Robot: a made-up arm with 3 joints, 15 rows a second.
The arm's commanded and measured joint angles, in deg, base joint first. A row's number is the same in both.
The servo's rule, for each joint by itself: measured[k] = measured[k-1] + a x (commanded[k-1-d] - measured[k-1]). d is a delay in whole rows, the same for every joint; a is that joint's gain. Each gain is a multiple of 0.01, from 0.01 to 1. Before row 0 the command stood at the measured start. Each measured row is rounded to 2 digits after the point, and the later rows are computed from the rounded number. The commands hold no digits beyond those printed.
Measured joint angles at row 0:
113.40 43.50 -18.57
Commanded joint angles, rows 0 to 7:
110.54 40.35 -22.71
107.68 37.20 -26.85
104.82 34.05 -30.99
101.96 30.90 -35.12
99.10 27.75 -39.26
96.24 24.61 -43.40
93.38 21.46 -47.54
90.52 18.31 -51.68
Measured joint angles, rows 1 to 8:
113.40 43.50 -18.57
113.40 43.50 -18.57
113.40 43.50 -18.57
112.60 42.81 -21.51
111.22 41.58 -25.30
109.43 39.92 -29.34
107.34 37.94 -33.44
105.03 35.70 -37.57
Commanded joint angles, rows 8 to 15:
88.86 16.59 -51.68
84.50 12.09 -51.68
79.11 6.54 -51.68
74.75 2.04 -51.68
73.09 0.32 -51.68
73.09 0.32 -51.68
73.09 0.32 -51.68
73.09 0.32 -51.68
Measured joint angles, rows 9 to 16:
102.57 33.26 -41.71
100.00 30.66 -45.85
97.35 27.94 -49.99
94.97 25.44 -51.19
92.04 22.50 -51.54
88.42 18.99 -51.64
84.59 15.26 -51.67
81.37 11.97 -51.68

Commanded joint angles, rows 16 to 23:
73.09 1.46 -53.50
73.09 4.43 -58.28
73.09 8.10 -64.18
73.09 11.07 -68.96
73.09 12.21 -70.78
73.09 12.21 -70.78
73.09 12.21 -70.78
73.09 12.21 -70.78
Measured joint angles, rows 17 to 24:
79.05 9.41 -51.68
77.38 7.41 -51.68
76.18 5.85 -51.68
75.31 4.88 -52.97
74.69 4.78 -56.74
74.24 5.51 -62.02
73.92 6.73 -66.95
73.69 7.94 -69.67

